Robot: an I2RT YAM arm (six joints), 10 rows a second.
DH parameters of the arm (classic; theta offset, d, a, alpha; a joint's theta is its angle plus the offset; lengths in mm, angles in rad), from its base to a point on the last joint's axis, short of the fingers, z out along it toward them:
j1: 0 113.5 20 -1.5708
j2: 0 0 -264 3.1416
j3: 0.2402 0 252.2 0
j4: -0.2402 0 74 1.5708
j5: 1.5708 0 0 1.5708
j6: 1.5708 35.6 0 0
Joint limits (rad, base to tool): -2.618..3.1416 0..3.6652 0..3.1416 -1.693..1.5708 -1.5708..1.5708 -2.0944..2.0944
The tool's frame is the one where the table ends.
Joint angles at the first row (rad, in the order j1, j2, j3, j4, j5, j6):
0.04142, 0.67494, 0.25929, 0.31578, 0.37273, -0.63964
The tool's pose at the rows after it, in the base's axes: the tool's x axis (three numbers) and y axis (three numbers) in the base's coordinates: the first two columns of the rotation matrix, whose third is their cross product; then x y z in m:
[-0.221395 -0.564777 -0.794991 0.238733 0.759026 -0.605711 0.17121 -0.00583 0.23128]
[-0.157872 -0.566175 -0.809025 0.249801 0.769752 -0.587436 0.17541 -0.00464 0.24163]
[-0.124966 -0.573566 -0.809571 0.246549 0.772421 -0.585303 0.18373 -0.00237 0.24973]
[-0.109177 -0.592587 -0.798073 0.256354 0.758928 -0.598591 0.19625 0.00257 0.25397]
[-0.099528 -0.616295 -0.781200 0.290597 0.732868 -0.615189 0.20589 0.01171 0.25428]
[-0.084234 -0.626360 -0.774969 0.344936 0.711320 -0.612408 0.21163 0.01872 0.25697]
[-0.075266 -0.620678 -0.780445 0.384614 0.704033 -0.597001 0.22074 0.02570 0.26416]
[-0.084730 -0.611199 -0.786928 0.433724 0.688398 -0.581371 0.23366 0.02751 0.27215]
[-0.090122 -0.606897 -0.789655 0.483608 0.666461 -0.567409 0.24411 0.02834 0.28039]
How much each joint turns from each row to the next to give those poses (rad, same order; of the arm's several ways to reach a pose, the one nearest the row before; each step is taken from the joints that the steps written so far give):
0.00001, 0.01073, 0.00452, 0.07042, -0.00150, 0.00149
-0.00003, 0.02298, 0.02140, 0.05836, -0.03057, 0.00305
0.00766, 0.05202, 0.03214, 0.04615, -0.01543, -0.00604
0.02596, 0.08587, 0.02767, 0.08434, 0.02292, -0.02752
0.05203, 0.08132, 0.00776, 0.11647, 0.07046, -0.04593
0.04000, 0.05983, 0.00613, 0.11508, 0.07056, -0.03842
0.03234, 0.06141, 0.03826, 0.06460, 0.05824, -0.01547
0.00310, 0.07054, 0.05369, 0.05044, 0.05059, -0.01227
0.00001, 0.05532, 0.04756, 0.05079, 0.04459, -0.02302

